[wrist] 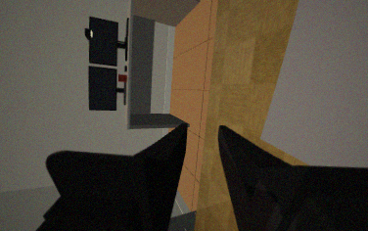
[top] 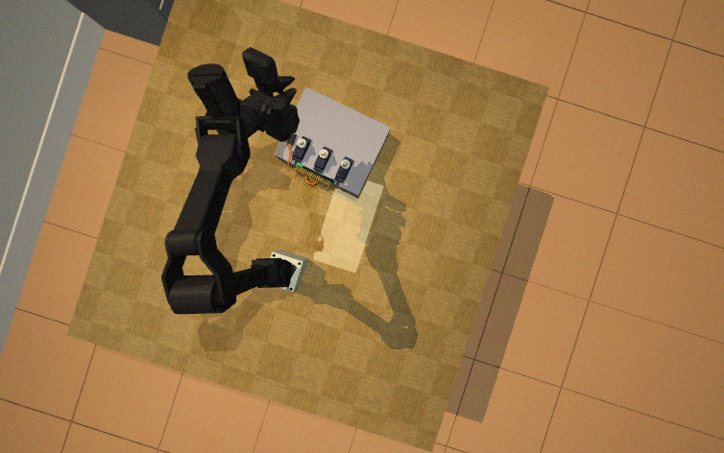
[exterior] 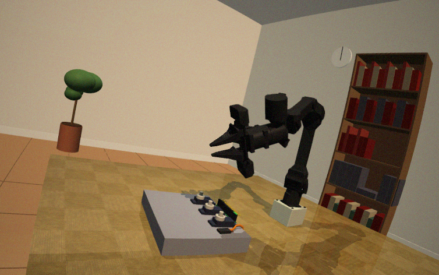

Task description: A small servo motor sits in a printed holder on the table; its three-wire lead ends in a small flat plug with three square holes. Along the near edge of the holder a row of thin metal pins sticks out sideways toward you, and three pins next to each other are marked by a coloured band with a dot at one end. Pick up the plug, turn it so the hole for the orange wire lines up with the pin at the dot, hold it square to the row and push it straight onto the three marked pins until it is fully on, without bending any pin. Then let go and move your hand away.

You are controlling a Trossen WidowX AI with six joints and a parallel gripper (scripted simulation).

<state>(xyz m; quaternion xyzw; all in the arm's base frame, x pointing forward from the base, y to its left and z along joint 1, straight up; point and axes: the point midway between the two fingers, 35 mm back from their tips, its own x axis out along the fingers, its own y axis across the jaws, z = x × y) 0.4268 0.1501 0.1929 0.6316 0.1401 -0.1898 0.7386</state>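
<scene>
My gripper tip is now 18 cm above the green band, 14 cm past it and 4 cm to the left of it. The rest, counted from my gripper tip: grey holder: 23 cm below, 8 cm to the right, 2 cm ahead.
</scene>
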